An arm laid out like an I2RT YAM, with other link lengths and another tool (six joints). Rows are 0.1 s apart.
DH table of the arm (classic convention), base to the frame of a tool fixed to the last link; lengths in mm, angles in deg. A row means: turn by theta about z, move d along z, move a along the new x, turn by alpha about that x. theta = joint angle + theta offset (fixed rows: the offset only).
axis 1: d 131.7  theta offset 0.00  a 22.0  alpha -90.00
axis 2: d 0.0  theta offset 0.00  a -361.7  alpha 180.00
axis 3: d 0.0  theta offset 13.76  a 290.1  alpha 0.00
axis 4: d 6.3  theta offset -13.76  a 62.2  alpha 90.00
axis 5: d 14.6  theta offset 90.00  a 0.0  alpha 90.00
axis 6: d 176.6  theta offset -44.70  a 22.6  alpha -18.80
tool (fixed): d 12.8  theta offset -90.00  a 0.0  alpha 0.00
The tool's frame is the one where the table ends.
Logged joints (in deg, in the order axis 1, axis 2, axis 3, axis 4, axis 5, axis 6), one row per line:
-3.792 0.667 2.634 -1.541 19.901 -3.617
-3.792 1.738 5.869 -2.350 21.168 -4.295
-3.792 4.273 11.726 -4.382 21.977 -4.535
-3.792 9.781 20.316 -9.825 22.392 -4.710
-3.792 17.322 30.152 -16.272 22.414 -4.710
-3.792 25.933 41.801 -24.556 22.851 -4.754
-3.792 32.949 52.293 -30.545 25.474 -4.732
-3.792 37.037 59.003 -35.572 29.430 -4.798
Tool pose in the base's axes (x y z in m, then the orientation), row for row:
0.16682 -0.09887 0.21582 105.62 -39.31 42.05
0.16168 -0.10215 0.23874 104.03 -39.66 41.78
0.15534 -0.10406 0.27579 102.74 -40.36 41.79
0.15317 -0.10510 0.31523 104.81 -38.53 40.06
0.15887 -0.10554 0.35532 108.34 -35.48 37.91
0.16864 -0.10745 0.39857 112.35 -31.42 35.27
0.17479 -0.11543 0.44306 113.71 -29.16 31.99
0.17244 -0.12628 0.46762 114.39 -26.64 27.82
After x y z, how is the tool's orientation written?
As angles about the fixed x, y, z axes (roll, pitch, yaw), in degrees.
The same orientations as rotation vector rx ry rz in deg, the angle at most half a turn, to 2 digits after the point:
110.27 11.32 64.80
108.90 9.84 64.76
107.86 8.54 65.24
109.25 9.50 62.70
111.82 11.65 58.83
114.82 14.02 53.55
115.69 12.89 49.35
115.93 10.62 44.28

